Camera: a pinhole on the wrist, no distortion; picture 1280 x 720 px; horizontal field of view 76.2 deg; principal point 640.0 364.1 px. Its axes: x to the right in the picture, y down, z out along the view. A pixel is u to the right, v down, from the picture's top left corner.
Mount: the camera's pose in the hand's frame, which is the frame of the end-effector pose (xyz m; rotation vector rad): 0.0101 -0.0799 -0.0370 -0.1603 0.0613 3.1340
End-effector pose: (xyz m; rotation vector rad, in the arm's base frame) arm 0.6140 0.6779 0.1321 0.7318 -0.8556 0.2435
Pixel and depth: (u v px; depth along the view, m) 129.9 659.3 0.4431
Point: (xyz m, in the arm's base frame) 0.6120 0.1985 0.3949
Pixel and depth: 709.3 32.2 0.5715
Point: 0.1601 0.4662 0.3690
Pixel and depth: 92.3 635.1 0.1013
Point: 0.6662 0.5432 0.1608
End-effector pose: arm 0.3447 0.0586 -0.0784 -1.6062 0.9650 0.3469
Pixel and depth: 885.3 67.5 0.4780
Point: 0.2647 0.5141 -0.1495
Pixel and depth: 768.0 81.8 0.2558
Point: 0.3544 0.2734 -0.1128
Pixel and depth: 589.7 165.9 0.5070
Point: 0.4198 0.4907 -0.2465
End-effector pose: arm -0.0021 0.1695 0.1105 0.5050 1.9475 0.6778
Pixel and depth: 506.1 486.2 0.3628
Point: 0.2741 0.1789 -0.1112
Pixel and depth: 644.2 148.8 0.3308
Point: 0.2685 0.2401 0.0338
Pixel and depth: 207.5 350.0 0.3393
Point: 0.2120 0.2943 -0.1493
